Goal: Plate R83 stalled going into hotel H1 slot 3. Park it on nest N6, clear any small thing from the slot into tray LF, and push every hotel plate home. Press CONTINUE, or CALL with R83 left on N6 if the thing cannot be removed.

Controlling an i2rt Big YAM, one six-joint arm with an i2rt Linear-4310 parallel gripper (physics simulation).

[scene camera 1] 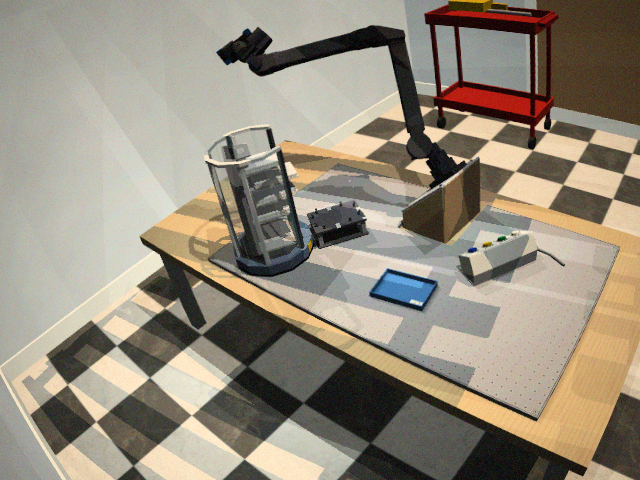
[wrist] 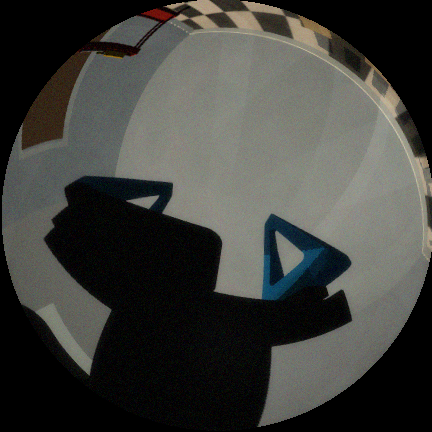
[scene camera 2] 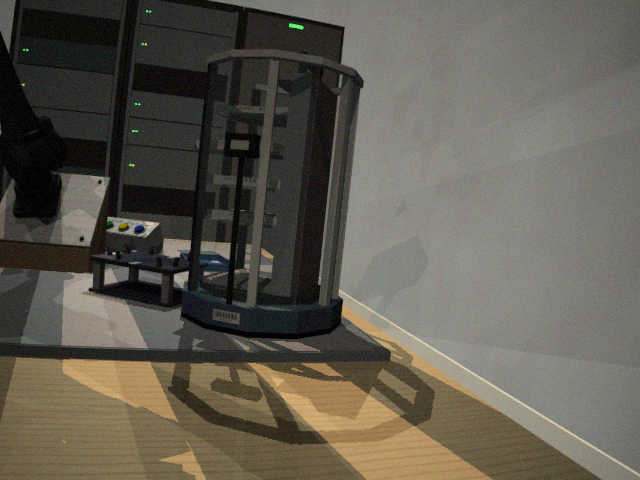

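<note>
The hotel is a tall clear-walled tower on a blue base. Pale plates sit at several levels inside, and some edges reach out on the open side. I cannot tell which plate is R83, nor see a small thing in a slot. A dark raised stand with pegs, which looks like nest N6, stands beside the hotel with no plate on top. The blue tray lies flat and looks empty. My gripper is open and empty, high above and behind the hotel.
A sloped button box with coloured buttons stands right of the tray. A brown upright board stands by the arm's base. A red cart is behind the table. Dark cabinets and a grey wall are beyond.
</note>
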